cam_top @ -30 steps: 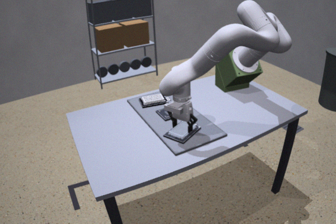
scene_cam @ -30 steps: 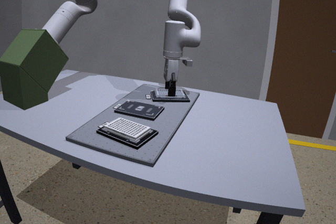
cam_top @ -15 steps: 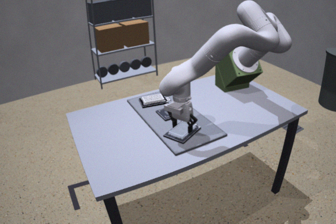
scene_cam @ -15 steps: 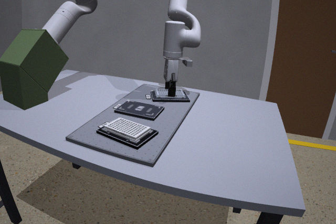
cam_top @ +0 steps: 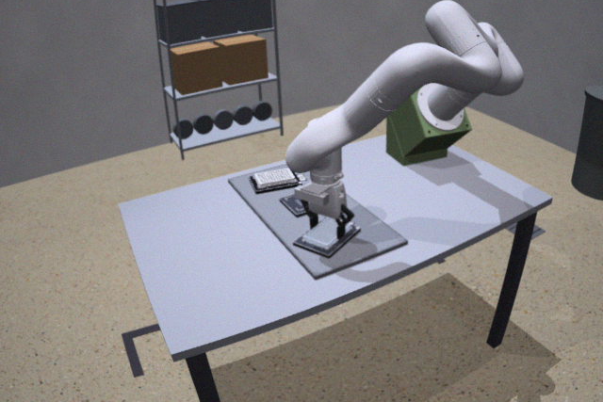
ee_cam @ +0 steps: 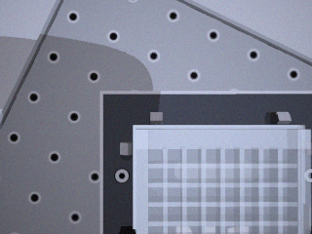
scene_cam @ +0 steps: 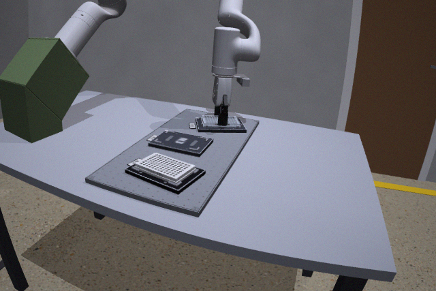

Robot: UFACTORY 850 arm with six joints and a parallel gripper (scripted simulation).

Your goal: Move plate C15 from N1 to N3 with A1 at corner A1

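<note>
Right now the clear well plate is 1 cm below my hand. Also, from my hand: nest A1 mark (33 cm to the right, 7 cm behind, 2 cm below); then white plate C51 (40 cm to the right, 1 cm below); then nest N3 (21 cm to the right, 5 cm behind, 2 cm below).
</note>
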